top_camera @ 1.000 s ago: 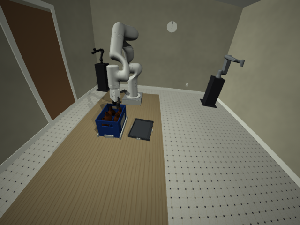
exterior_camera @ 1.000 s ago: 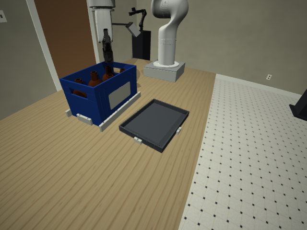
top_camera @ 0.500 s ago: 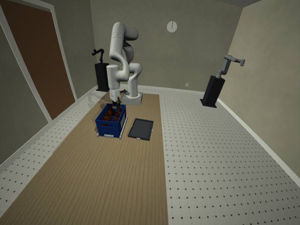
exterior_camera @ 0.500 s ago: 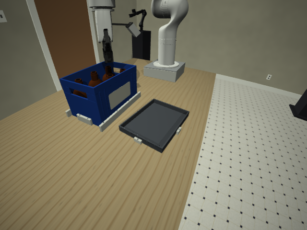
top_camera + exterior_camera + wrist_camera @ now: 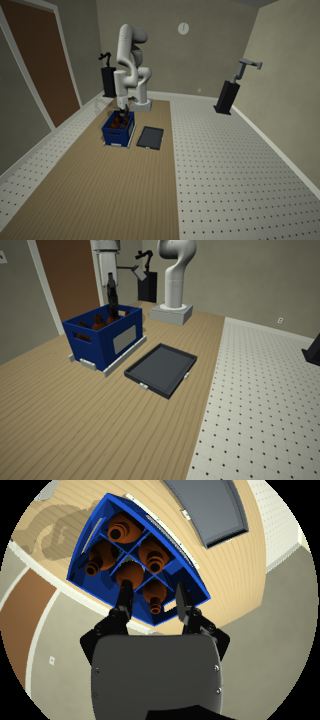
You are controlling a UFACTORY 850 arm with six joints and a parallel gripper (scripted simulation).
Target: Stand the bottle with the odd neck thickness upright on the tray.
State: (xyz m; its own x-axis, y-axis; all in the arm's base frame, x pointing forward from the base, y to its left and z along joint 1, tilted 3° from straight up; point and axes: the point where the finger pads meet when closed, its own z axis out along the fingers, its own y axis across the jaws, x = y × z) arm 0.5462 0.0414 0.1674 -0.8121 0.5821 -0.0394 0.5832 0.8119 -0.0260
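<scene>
The bottle is 15 cm below my hand. Also, from my hand: dark grey tray (3 cm behind, 22 cm to the left, 22 cm below); blue crate (1 cm ahead, 4 cm to the right, 15 cm below).
</scene>
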